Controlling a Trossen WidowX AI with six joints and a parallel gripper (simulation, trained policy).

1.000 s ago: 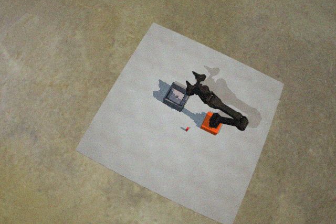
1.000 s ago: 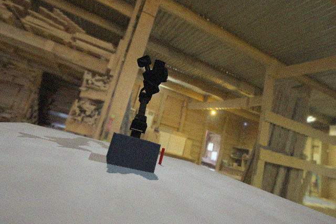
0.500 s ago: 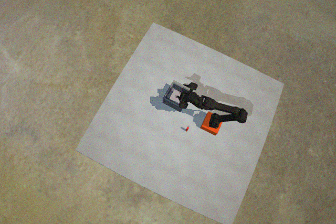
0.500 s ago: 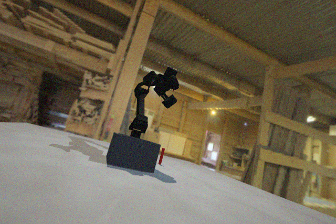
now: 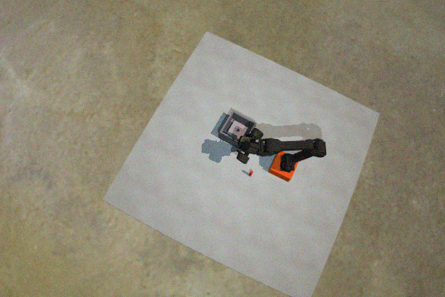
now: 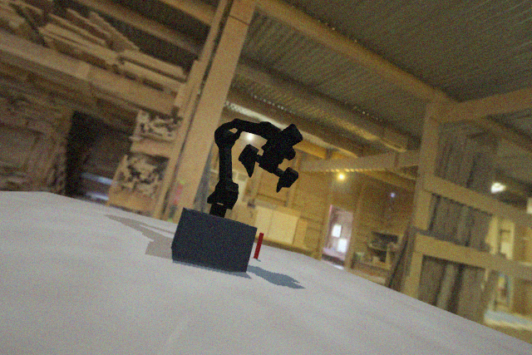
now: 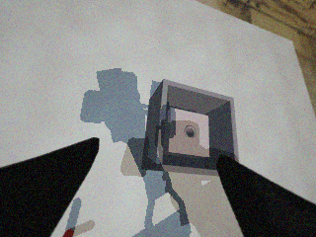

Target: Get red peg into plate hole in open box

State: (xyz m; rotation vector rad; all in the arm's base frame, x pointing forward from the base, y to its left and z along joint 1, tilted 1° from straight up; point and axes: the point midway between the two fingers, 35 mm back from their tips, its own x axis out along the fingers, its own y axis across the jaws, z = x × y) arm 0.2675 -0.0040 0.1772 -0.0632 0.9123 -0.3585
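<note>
Right now my gripper tip is 100 mm past the red peg, 100 mm to the right of it and 180 mm above it. From my gripper tip the other things lie so: dark box: 40 mm ahead, 130 mm to the right, 190 mm below; plate: 40 mm ahead, 130 mm to the right, 170 mm below.
</note>
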